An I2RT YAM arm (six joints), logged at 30 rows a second.
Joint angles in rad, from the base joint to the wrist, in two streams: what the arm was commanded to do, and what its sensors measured. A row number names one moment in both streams.
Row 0, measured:
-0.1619, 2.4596, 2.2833, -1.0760, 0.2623, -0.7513
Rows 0 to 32, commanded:
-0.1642, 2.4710, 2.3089, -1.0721, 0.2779, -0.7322
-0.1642, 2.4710, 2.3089, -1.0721, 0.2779, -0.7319
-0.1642, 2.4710, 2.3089, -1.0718, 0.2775, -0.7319
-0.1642, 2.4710, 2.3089, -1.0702, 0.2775, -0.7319
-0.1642, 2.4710, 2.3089, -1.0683, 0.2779, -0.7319
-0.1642, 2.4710, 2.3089, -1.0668, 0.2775, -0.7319
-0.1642, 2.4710, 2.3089, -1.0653, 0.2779, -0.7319
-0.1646, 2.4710, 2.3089, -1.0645, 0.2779, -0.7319
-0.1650, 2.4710, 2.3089, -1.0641, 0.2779, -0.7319
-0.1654, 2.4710, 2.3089, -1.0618, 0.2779, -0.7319
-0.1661, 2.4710, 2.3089, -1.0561, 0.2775, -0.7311
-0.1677, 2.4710, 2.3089, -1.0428, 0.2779, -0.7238
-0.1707, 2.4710, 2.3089, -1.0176, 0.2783, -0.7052
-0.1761, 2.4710, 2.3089, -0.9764, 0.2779, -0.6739
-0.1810, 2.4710, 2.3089, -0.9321, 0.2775, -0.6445
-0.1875, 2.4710, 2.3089, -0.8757, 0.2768, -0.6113
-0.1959, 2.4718, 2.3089, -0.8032, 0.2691, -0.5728
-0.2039, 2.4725, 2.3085, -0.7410, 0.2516, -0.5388
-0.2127, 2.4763, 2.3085, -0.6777, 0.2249, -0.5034
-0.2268, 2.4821, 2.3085, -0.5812, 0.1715, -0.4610
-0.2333, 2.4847, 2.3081, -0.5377, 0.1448, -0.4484
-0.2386, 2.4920, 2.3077, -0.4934, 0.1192, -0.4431
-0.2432, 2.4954, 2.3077, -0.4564, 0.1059, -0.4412
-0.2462, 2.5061, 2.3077, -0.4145, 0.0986, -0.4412
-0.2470, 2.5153, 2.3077, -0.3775, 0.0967, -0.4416
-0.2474, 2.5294, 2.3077, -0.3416, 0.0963, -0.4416
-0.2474, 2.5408, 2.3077, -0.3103, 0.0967, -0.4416
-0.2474, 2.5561, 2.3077, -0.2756, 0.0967, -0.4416
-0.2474, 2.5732, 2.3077, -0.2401, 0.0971, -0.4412
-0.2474, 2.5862, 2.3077, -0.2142, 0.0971, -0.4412
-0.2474, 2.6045, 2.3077, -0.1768, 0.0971, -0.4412
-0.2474, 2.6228, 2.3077, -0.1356, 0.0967, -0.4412
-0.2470, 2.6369, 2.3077, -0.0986, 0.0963, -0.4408
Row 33, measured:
-0.2546, 2.5649, 2.2932, -0.1543, 0.1230, -0.4675
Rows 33 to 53, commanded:
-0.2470, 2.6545, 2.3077, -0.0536, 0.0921, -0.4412
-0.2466, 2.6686, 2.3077, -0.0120, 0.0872, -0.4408
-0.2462, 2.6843, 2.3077, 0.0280, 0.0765, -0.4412
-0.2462, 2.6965, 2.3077, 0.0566, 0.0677, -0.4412
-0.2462, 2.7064, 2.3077, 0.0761, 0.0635, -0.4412
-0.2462, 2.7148, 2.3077, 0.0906, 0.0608, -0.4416
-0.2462, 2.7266, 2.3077, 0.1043, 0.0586, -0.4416
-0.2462, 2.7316, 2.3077, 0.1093, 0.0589, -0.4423
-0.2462, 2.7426, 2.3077, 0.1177, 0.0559, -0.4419
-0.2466, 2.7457, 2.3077, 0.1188, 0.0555, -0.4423
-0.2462, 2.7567, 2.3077, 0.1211, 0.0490, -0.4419
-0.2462, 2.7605, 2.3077, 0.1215, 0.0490, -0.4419
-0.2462, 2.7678, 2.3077, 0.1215, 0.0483, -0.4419
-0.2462, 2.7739, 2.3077, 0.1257, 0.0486, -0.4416
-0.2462, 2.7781, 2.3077, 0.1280, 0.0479, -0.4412
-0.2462, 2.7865, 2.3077, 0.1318, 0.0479, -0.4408
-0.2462, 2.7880, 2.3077, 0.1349, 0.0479, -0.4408
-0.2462, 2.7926, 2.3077, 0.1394, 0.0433, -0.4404
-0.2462, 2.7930, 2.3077, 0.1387, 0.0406, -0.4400
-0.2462, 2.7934, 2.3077, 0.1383, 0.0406, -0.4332
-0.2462, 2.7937, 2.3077, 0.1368, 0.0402, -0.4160
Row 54, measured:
-0.2527, 2.7651, 2.2932, 0.1291, 0.0639, -0.4591
